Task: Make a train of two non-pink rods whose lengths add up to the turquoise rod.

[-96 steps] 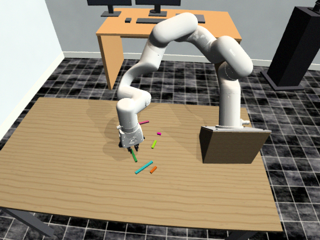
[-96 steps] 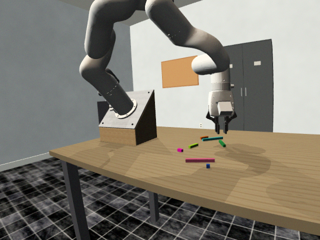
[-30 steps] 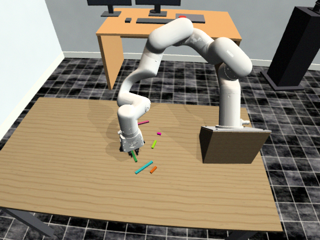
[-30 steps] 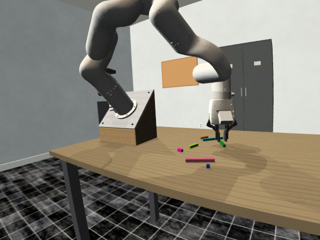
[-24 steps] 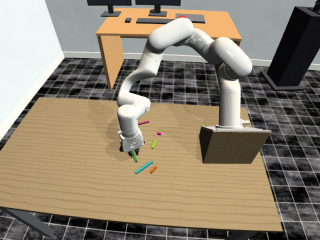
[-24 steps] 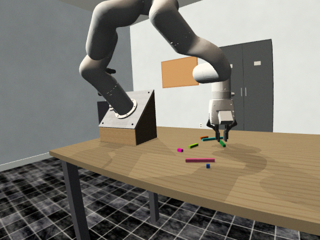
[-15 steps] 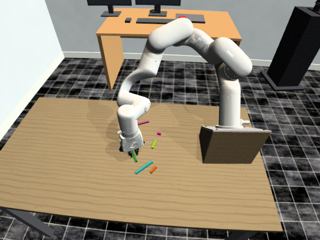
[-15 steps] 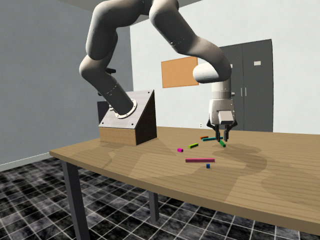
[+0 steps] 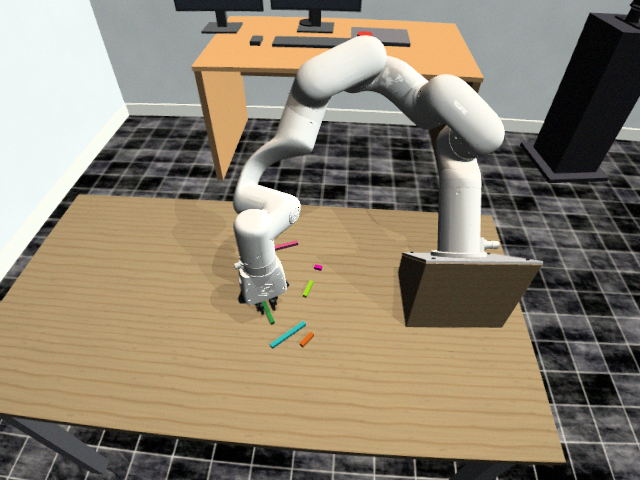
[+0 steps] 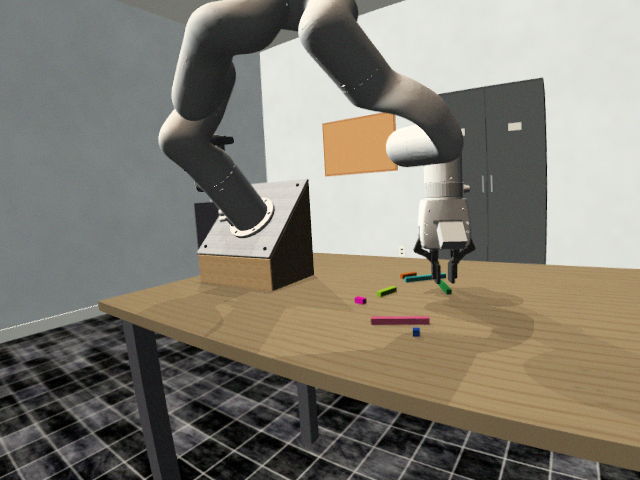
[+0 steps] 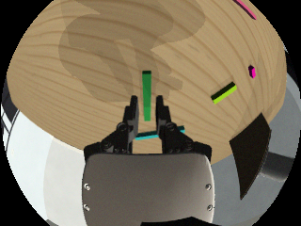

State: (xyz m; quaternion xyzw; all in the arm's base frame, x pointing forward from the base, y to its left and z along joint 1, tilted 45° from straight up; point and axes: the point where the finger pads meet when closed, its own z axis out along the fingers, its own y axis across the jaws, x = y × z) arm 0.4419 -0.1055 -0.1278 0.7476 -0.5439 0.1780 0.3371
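Now: hand 30 mm above the green rod. From my hand the other things lie so: lime rod: 110 mm behind, 60 mm to the right, 30 mm below; turquoise rod: 70 mm to the left, 50 mm behind, 30 mm below; orange rod: 90 mm to the left, 90 mm behind, 30 mm below.
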